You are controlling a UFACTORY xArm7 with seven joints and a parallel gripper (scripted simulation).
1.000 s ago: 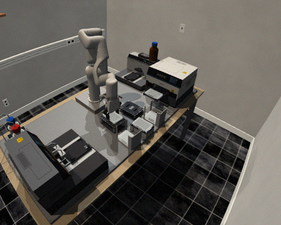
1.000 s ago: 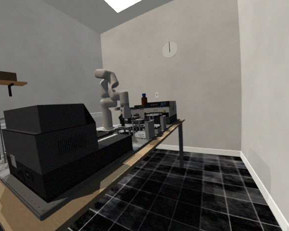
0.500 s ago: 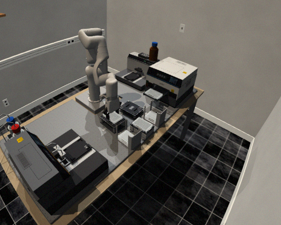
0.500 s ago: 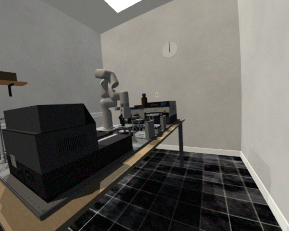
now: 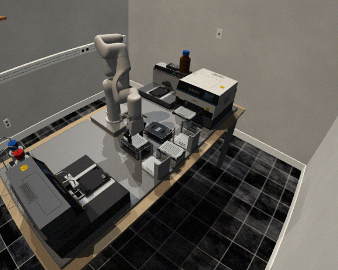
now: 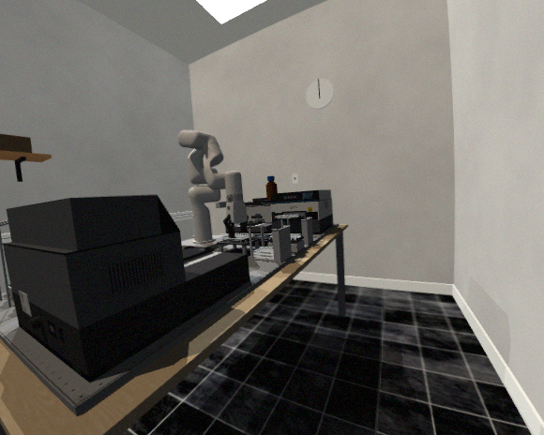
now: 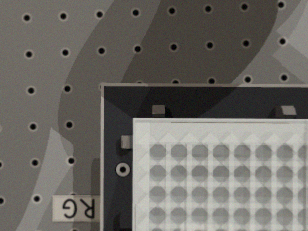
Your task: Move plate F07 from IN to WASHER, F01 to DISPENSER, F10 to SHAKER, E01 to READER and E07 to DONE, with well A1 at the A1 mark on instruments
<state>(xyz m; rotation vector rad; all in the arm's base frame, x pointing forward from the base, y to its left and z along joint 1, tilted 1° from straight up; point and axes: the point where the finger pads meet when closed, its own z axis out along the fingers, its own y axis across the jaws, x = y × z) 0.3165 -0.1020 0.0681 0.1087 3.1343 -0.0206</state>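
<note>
Now: hand 3 cm above the regrip nest RG. Also, from my hand: nest N6: 1 cm ahead, 21 cm to the left, 5 cm below; then DONE label: 11 cm ahead, 25 cm to the left, 9 cm below; then RG label: 1 cm behind, 8 cm to the right, 9 cm below.
</note>
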